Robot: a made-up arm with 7 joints.
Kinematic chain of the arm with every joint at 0, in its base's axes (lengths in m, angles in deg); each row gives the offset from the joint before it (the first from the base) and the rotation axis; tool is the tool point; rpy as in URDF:
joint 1: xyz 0 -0.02 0.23 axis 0 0.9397 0.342
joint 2: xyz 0.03 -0.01 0 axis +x
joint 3: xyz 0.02 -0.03 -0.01 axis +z
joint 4: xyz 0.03 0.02 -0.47 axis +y
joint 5: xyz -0.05 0 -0.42 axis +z
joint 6: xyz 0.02 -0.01 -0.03 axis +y
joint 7: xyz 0 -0.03 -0.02 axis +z
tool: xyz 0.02 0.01 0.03 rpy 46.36 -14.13 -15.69
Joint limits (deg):
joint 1: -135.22..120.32
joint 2: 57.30..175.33
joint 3: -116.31..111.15
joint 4: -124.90..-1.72
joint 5: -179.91..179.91
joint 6: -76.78..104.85
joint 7: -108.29..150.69
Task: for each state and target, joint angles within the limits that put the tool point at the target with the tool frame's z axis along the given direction. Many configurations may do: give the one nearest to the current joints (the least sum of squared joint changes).
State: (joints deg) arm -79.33 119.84 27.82 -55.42 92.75 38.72 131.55
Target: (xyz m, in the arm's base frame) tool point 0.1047 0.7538 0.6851 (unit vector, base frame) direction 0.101 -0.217 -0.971
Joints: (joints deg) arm -91.90 93.68 50.19 -24.75 104.28 -6.78 142.46
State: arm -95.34 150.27 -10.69 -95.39 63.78 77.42 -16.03
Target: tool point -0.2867 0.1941 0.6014 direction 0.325 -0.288 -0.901
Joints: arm -129.29 167.86 -37.65 -124.09 51.39 67.42 -17.76
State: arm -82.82 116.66 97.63 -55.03 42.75 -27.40 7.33
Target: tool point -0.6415 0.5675 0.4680 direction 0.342 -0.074 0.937
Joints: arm -92.83 149.74 84.96 -12.33 28.35 -50.94 -1.17
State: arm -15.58 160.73 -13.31 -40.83 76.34 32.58 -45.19
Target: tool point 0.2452 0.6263 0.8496 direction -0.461 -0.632 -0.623
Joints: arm -2.82 138.02 -25.73 -22.49 73.73 38.60 -65.05
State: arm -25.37 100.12 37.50 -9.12 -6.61 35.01 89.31
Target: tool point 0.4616 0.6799 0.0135 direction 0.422 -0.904 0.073
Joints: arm -10.44 62.18 20.47 -50.51 -10.01 31.10 85.34
